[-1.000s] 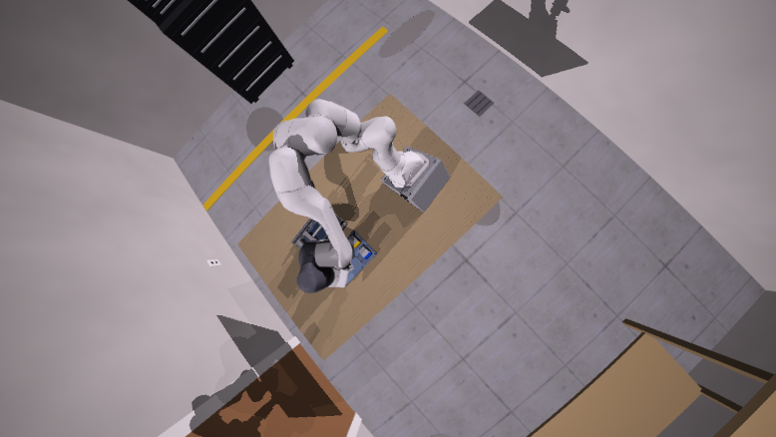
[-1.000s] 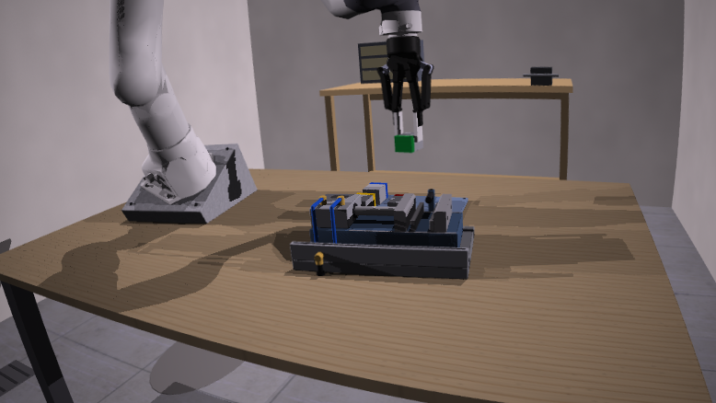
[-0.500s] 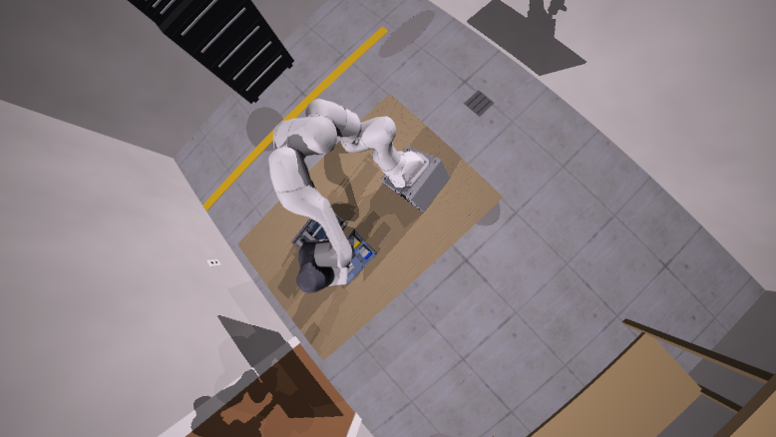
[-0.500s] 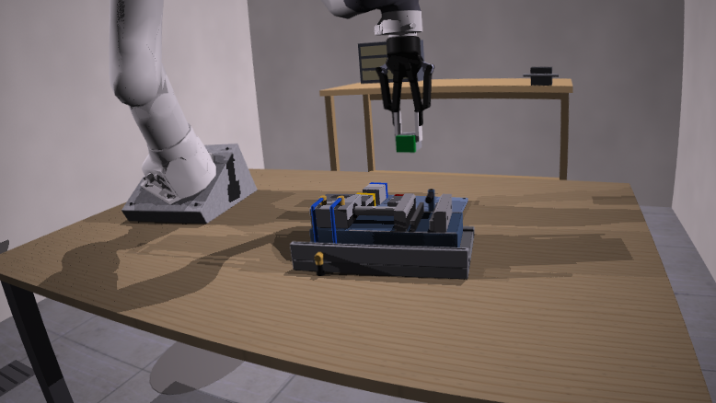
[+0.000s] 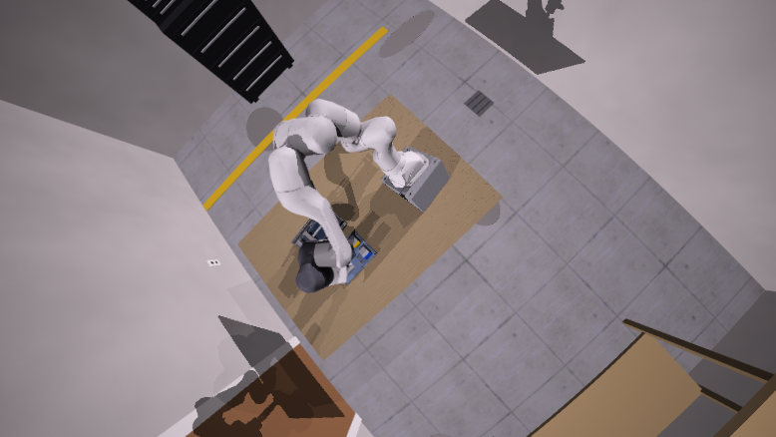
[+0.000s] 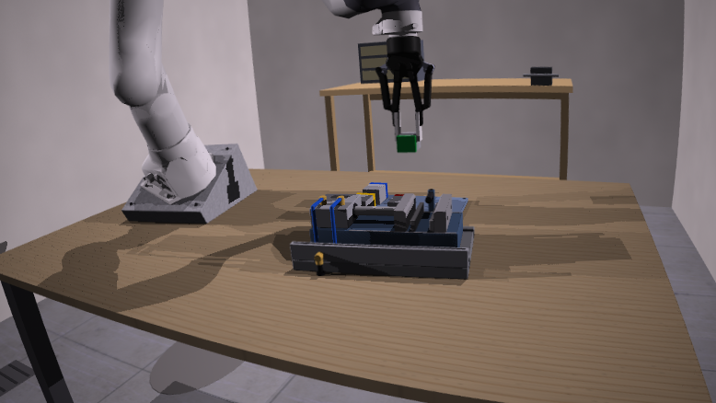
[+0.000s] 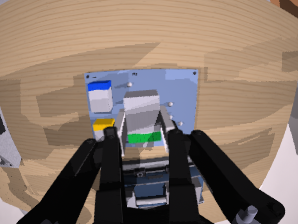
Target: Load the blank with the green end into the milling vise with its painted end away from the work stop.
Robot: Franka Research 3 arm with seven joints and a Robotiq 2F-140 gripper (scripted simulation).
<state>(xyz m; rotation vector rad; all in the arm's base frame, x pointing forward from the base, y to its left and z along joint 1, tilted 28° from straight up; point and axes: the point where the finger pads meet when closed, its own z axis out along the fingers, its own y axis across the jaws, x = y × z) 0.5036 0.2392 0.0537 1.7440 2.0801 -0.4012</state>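
Right now the green-ended blank is 4 cm below my hand. The rest, counted from my hand: blue-ended blank: 9 cm behind, 1 cm to the right, 16 cm below; red-ended blank: 1 cm ahead, 9 cm to the right, 16 cm below; blue infeed plate: 5 cm to the right, 18 cm below.
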